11 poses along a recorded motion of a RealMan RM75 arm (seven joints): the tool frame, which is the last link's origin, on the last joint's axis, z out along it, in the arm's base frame.
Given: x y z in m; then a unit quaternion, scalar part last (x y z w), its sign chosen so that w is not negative.
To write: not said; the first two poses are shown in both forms.
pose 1, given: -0.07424, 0.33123, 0.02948, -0.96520, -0.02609, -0.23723, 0.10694
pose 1, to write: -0.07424, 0.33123, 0.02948, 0.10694, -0.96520, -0.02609, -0.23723
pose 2, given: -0.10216, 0.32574, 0.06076, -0.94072, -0.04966, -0.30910, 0.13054
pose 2, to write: -0.10216, 0.32574, 0.06076, 0.13054, -0.94072, -0.04966, -0.30910
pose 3, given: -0.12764, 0.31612, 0.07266, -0.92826, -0.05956, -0.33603, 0.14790
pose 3, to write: -0.12764, 0.31612, 0.07266, 0.14790, -0.92826, -0.05956, -0.33603
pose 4, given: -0.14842, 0.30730, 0.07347, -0.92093, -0.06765, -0.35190, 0.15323
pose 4, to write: -0.14842, 0.30730, 0.07347, 0.15323, -0.92093, -0.06765, -0.35190
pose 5, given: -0.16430, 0.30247, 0.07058, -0.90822, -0.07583, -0.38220, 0.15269
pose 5, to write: -0.16430, 0.30247, 0.07058, 0.15269, -0.90822, -0.07583, -0.38220
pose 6, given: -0.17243, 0.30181, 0.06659, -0.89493, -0.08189, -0.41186, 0.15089
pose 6, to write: -0.17243, 0.30181, 0.06659, 0.15089, -0.89493, -0.08189, -0.41186
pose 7, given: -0.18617, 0.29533, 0.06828, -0.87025, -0.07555, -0.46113, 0.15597
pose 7, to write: -0.18617, 0.29533, 0.06828, 0.15597, -0.87025, -0.07555, -0.46113
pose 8, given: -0.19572, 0.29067, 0.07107, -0.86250, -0.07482, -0.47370, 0.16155
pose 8, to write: -0.19572, 0.29067, 0.07107, 0.16155, -0.86250, -0.07482, -0.47370
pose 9, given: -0.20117, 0.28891, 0.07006, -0.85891, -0.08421, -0.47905, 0.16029
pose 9, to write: -0.20117, 0.28891, 0.07006, 0.16029, -0.85891, -0.08421, -0.47905
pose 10, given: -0.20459, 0.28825, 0.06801, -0.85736, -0.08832, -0.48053, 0.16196
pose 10, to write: -0.20459, 0.28825, 0.06801, 0.16196, -0.85736, -0.08832, -0.48053
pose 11, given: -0.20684, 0.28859, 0.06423, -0.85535, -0.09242, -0.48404, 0.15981
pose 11, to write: -0.20684, 0.28859, 0.06423, 0.15981, -0.85535, -0.09242, -0.48404
